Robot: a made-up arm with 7 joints. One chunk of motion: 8 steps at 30 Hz.
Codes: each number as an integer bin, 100 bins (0 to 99) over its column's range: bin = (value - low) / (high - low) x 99, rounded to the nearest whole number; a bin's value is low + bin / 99 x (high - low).
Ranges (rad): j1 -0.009..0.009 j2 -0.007..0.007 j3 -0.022..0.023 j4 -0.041..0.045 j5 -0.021..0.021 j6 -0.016..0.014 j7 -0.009..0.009
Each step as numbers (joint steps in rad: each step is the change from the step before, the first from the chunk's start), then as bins.
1 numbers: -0.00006 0.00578 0.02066 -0.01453 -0.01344 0.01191 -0.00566
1 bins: 49 90 94 30 18 92 18
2 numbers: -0.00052 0.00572 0.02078 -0.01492 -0.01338 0.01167 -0.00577
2 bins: 47 90 94 30 18 91 18
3 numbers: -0.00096 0.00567 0.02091 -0.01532 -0.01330 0.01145 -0.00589
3 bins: 44 90 94 30 18 91 17
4 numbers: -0.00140 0.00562 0.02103 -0.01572 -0.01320 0.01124 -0.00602
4 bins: 42 89 95 29 18 90 16
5 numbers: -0.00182 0.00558 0.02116 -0.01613 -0.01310 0.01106 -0.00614
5 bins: 39 89 95 29 19 89 16
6 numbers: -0.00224 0.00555 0.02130 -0.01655 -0.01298 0.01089 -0.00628
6 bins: 37 89 95 28 19 89 15
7 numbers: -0.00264 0.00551 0.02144 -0.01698 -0.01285 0.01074 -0.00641
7 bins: 35 88 96 28 19 88 14
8 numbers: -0.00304 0.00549 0.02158 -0.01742 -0.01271 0.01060 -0.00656
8 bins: 33 88 96 27 20 88 13
